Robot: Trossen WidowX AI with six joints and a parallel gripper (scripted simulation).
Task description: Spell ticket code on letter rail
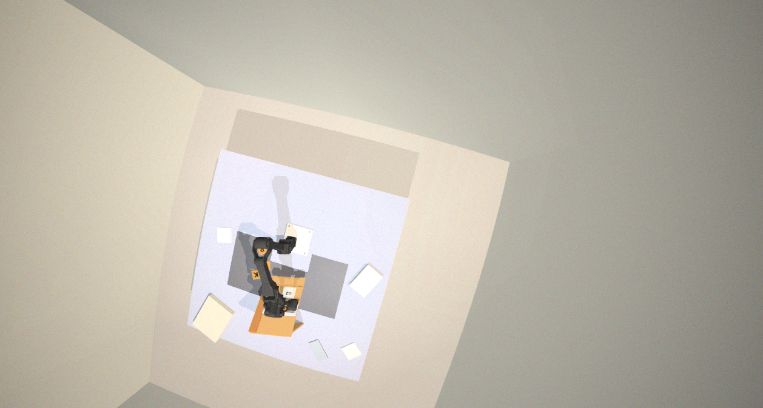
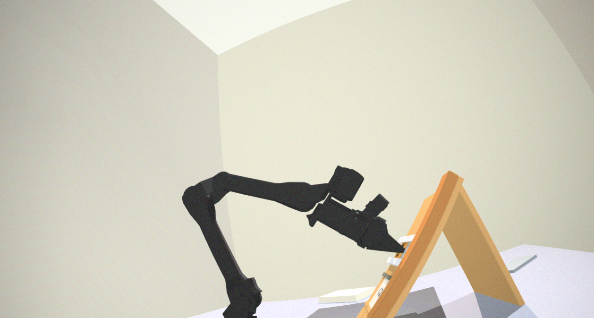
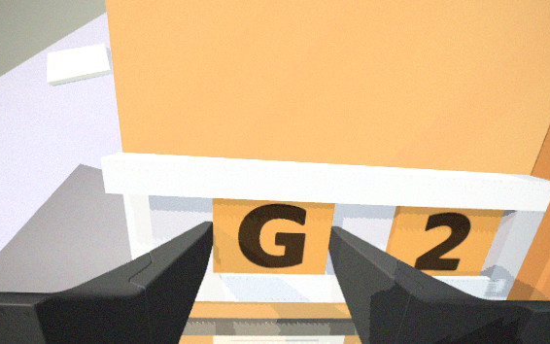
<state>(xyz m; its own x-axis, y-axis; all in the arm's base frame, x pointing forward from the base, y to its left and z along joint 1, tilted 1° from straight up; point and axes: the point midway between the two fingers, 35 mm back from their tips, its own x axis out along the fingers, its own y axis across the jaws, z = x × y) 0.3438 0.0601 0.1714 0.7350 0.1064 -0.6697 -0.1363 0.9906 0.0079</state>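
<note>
Now: the white ticket 8 cm below my gripper tip, 6 cm behind it and 2 cm to the right of it. Also, from my gripper tip: grey slab (35 cm ahead, 19 cm to the left, 16 cm below); grey mat (16 cm below, 16 cm behind, 8 cm to the right).
</note>
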